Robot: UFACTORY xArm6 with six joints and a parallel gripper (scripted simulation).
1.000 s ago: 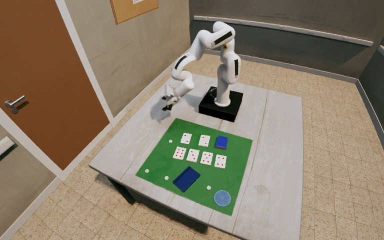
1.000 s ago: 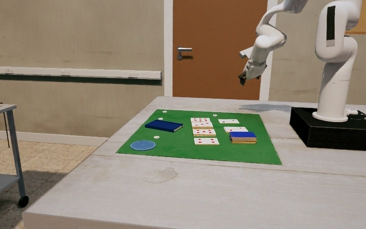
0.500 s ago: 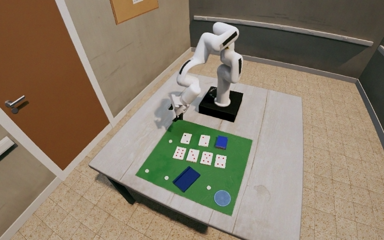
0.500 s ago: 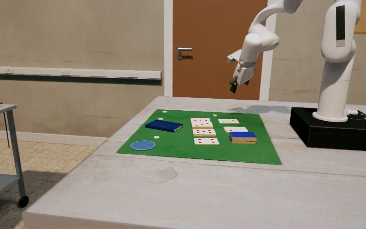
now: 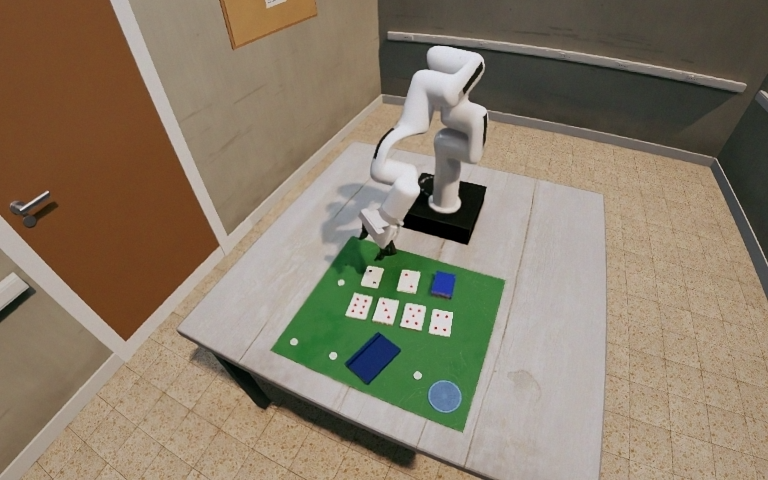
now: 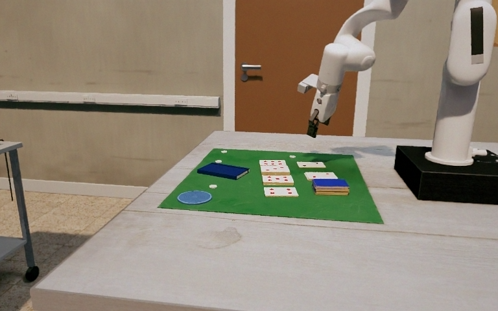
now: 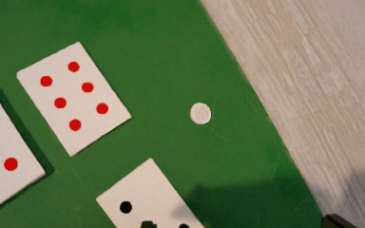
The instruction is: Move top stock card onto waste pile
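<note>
Right now the tile is 20 mm behind my hand, 250 mm to the left of it and 110 mm below it. The rest, counted from my hand: green mat: 140 mm ahead, 130 mm to the left, 140 mm below; then card: 20 mm ahead, 130 mm below.
</note>
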